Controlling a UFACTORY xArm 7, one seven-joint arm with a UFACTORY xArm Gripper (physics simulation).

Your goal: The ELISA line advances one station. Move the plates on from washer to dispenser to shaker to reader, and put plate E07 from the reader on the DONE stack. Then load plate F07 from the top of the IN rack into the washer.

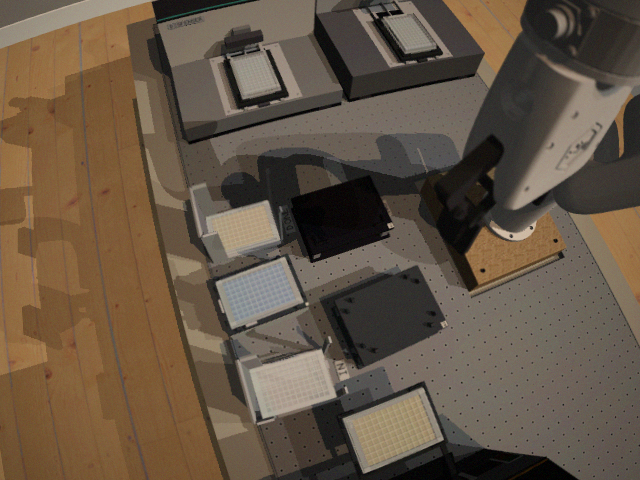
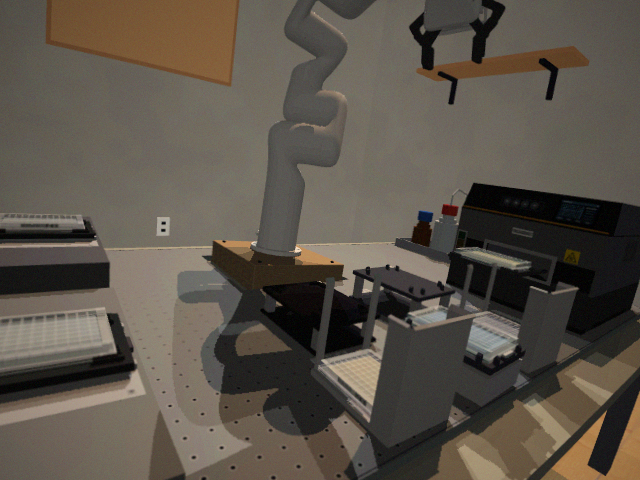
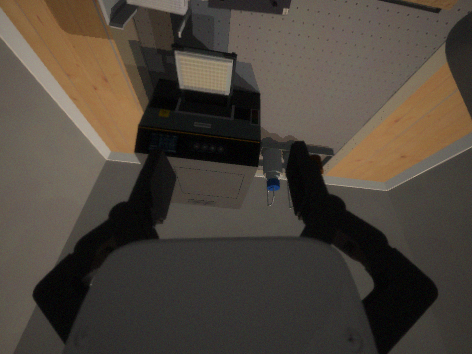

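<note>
My gripper is open and empty, high above the table. A yellow plate sits on the carrier in front of the black reader. A blue plate lies on the low pinned nest between the two racks. A white plate lies in the IN rack. A yellow plate lies in the DONE rack. Pale plates sit on the two grey instruments at the back. Plate codes are not readable.
A black platform and a dark grey pegged platform stand between the racks and the arm's wooden base. Capped bottles stand beside the reader. A wall shelf hangs behind the gripper.
</note>
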